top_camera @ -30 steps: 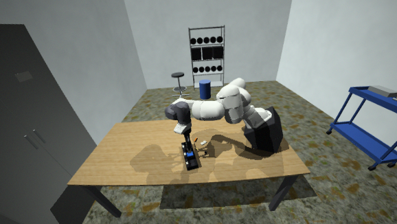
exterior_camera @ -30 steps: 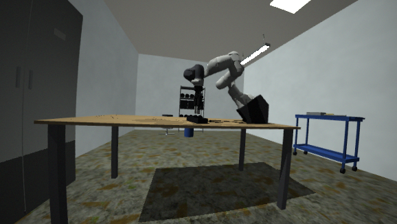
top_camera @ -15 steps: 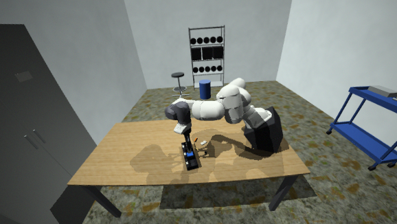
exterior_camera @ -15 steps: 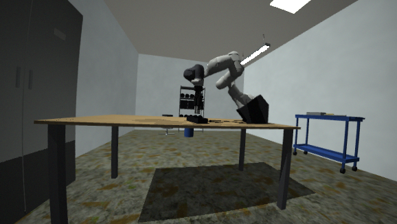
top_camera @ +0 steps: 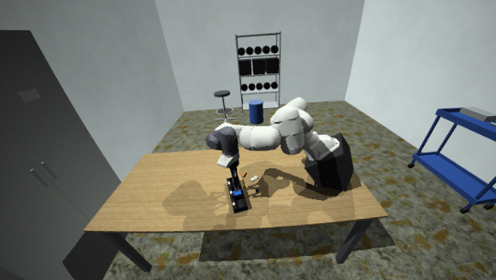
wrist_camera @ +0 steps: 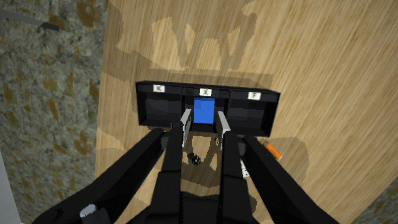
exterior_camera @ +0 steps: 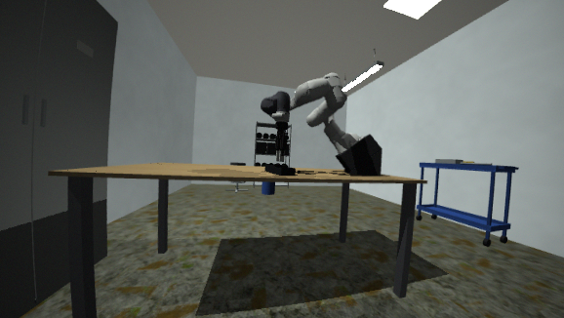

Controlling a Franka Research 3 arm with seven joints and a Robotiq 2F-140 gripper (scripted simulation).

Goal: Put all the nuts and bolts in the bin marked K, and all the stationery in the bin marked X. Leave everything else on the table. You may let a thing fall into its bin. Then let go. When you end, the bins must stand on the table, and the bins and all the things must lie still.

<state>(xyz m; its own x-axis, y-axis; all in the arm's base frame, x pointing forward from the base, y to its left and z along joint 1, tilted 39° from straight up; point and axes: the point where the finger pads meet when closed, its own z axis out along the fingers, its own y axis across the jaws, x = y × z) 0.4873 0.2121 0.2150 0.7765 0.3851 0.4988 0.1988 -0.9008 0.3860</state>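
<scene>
The brass bolt is 90 mm below my hand, 70 mm to the right of it and 60 mm behind it. From my hand the other things lie so: grey piece 80 mm below; flat blue block 80 mm below; black bin row 80 mm below, 10 mm ahead.
</scene>
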